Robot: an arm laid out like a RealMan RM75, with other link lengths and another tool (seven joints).
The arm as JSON. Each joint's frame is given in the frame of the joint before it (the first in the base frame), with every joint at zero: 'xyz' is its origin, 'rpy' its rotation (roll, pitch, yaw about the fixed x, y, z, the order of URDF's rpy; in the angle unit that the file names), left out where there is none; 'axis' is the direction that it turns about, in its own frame. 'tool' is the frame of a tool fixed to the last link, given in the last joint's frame.
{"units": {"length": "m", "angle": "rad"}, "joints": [
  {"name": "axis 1", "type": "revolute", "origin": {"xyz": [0.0, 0.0, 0.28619]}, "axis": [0.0, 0.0, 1.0]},
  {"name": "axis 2", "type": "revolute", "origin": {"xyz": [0.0, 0.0, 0.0]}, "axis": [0.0, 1.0, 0.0]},
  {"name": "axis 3", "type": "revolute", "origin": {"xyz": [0.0, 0.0, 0.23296]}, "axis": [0.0, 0.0, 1.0]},
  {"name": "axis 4", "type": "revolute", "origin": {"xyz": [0.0, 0.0, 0.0]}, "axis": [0.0, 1.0, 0.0]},
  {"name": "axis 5", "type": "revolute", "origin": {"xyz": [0.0, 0.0, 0.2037]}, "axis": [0.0, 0.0, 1.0]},
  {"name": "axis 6", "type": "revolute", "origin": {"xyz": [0.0, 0.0, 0.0]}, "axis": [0.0, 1.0, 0.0]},
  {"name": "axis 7", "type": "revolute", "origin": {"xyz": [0.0, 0.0, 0.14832]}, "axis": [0.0, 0.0, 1.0]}
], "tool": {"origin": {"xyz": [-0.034, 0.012, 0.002], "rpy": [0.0, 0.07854, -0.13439]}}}
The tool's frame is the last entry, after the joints.
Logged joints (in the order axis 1, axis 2, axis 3, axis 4, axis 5, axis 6, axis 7), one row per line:
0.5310 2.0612 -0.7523 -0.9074 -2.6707 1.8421 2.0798
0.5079 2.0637 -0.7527 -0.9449 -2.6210 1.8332 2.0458
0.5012 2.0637 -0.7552 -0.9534 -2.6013 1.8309 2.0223
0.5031 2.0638 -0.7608 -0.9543 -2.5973 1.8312 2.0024
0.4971 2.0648 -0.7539 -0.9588 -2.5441 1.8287 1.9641
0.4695 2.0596 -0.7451 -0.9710 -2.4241 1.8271 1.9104
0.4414 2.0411 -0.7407 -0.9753 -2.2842 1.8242 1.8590
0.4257 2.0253 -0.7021 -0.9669 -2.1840 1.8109 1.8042
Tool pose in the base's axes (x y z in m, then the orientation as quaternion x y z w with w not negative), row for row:
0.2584 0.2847 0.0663 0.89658 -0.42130 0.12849 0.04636
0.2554 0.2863 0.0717 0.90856 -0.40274 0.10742 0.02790
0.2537 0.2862 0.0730 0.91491 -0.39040 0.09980 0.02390
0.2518 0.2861 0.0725 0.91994 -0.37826 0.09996 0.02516
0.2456 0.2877 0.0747 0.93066 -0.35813 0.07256 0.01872
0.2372 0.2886 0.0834 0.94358 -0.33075 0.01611 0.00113
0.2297 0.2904 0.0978 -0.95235 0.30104 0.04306 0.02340
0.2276 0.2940 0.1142 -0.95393 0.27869 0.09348 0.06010
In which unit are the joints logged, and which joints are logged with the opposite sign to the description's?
The joints are logged in radians. Opposite sign: axis 6.
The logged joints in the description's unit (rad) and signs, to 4 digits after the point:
0.5310 2.0612 -0.7523 -0.9074 -2.6707 -1.8421 2.0798
0.5079 2.0637 -0.7527 -0.9449 -2.6210 -1.8332 2.0458
0.5012 2.0637 -0.7552 -0.9534 -2.6013 -1.8309 2.0223
0.5031 2.0638 -0.7608 -0.9543 -2.5973 -1.8312 2.0024
0.4971 2.0648 -0.7539 -0.9588 -2.5441 -1.8287 1.9641
0.4695 2.0596 -0.7451 -0.9710 -2.4241 -1.8271 1.9104
0.4414 2.0411 -0.7407 -0.9753 -2.2842 -1.8242 1.8590
0.4257 2.0253 -0.7021 -0.9669 -2.1840 -1.8109 1.8042

